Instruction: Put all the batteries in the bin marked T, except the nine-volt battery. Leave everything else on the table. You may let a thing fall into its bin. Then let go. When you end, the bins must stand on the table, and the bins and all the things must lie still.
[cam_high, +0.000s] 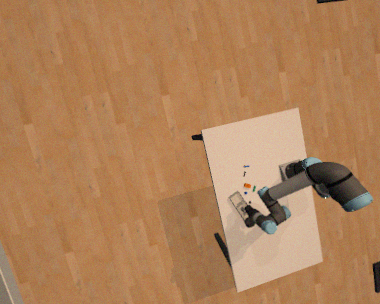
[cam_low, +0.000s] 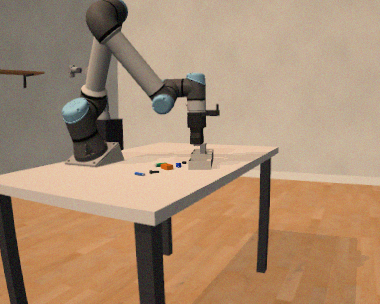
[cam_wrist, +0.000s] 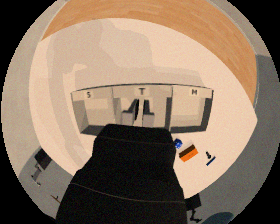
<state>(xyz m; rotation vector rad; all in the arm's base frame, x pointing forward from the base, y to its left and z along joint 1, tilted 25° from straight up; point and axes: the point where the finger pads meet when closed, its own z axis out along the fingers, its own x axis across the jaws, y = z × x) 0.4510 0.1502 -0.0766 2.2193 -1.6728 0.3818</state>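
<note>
Now: the grey bin 1 cm below my hand. From my hand the other things lie so: orange block: 9 cm behind, 15 cm to the right, 3 cm below; then green piece: 13 cm behind, 12 cm to the right, 3 cm below; then black screw: 8 cm behind, 25 cm to the right, 3 cm below.
</note>
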